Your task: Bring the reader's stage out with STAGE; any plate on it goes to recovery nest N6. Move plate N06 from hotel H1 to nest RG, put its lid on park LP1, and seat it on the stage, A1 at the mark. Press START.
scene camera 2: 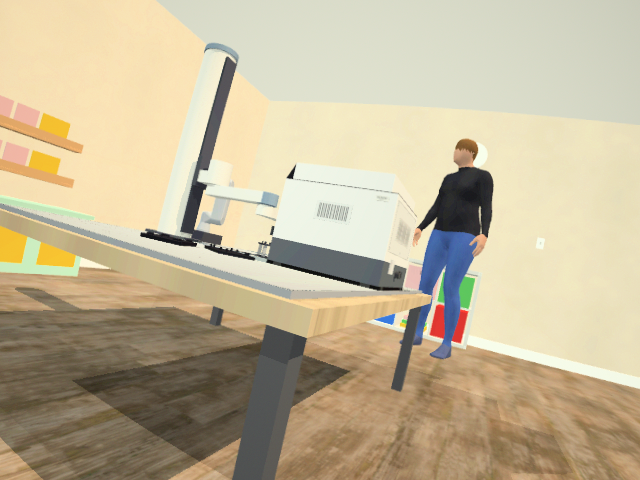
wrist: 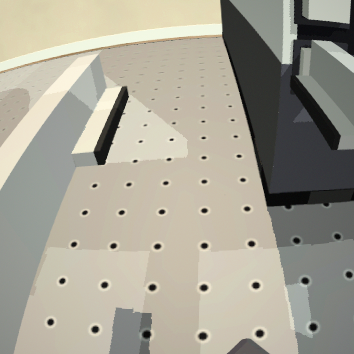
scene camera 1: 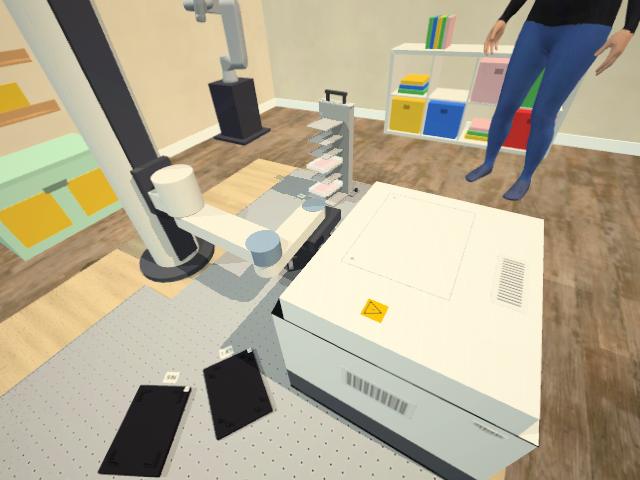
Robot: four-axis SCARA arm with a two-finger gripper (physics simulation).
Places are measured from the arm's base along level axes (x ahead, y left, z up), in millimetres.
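Pixels of known places: gripper, between the fingertips: (wrist: 208, 63); arm's base, origin of its link: (scene camera 1: 179, 256).
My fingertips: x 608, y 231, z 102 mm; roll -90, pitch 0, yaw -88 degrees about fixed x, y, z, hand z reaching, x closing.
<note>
For each thing: its top centre in the pictures, then the offset to it from my fingertips. "*": a spot on its surface instead.
- dark console with a pale button, a spot on its surface: (wrist: 327, 11) * dx -2, dy -47, dz +23 mm
- small dark tip, a spot on its surface: (wrist: 248, 347) * dx -92, dy -7, dz -29 mm
- white reader, centre of its top: (scene camera 1: 423, 252) (scene camera 2: 359, 183) dx +191, dy -221, dz +252 mm
- Black nest N6, centre of its top: (scene camera 1: 146, 424) (scene camera 2: 171, 236) dx -209, dy -629, dz -71 mm
- black holder, centre of its top: (scene camera 1: 234, 386) (scene camera 2: 229, 248) dx -99, dy -479, dz -69 mm
My gripper (wrist: 208, 64) is shut to its narrow setting with nothing between its two padded fingers. It is low over the perforated deck. A dark console with a pale button (wrist: 327, 11) stands behind the right finger, which covers part of it. A small dark tip (wrist: 248, 347) shows at the wrist view's bottom edge; what it belongs to is unclear. The white reader (scene camera 1: 408, 248) (scene camera 2: 330, 219) has its lid down; its stage does not show in the scene views. Pink-white plates (scene camera 1: 325, 164) (scene camera 1: 325, 188) sit in the hotel (scene camera 1: 346, 139). Black nest N6 (scene camera 1: 147, 428) holds no plate.
Another black holder (scene camera 1: 237, 395) (scene camera 2: 229, 251), its label hard to read, lies between N6 and the reader. The arm's column (scene camera 1: 98, 129) (scene camera 2: 196, 134) stands at the left. A person (scene camera 1: 547, 87) (scene camera 2: 460, 206) stands behind the table. Another arm's dark pedestal (scene camera 1: 235, 111) is farther back.
</note>
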